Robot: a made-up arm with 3 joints. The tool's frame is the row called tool.
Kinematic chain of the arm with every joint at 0, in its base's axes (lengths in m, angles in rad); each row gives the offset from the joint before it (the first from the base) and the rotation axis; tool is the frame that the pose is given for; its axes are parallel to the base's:
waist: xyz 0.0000 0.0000 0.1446 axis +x
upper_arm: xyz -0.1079 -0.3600 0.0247 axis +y
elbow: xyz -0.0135 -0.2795 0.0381 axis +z
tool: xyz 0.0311 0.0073 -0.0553
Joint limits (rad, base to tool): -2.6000..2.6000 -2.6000..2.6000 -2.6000..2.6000
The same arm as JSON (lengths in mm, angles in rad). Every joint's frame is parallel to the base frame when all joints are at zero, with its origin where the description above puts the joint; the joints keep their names.
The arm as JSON. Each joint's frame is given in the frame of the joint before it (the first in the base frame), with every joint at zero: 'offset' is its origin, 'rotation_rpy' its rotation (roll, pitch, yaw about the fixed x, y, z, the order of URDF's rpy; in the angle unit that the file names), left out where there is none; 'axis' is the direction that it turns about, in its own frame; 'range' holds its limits. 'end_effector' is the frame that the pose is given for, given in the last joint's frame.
{"length_unit": "mm", "angle_unit": "rad", "chain": [{"id": "waist", "offset": [0.0, 0.0, 144.6], "axis": [1.0, 0.0, 0.0], "range": [-2.6, 2.6]}, {"id": "upper_arm", "offset": [-107.9, -360.0, 24.7], "axis": [0.0, 1.0, 0.0], "range": [-2.6, 2.6]}, {"id": "elbow", "offset": [-13.5, -279.5, 38.1], "axis": [0.0, 0.0, 1.0], "range": [-2.6, 2.6]}], "end_effector": {"offset": [31.1, 7.3, -55.3]}}
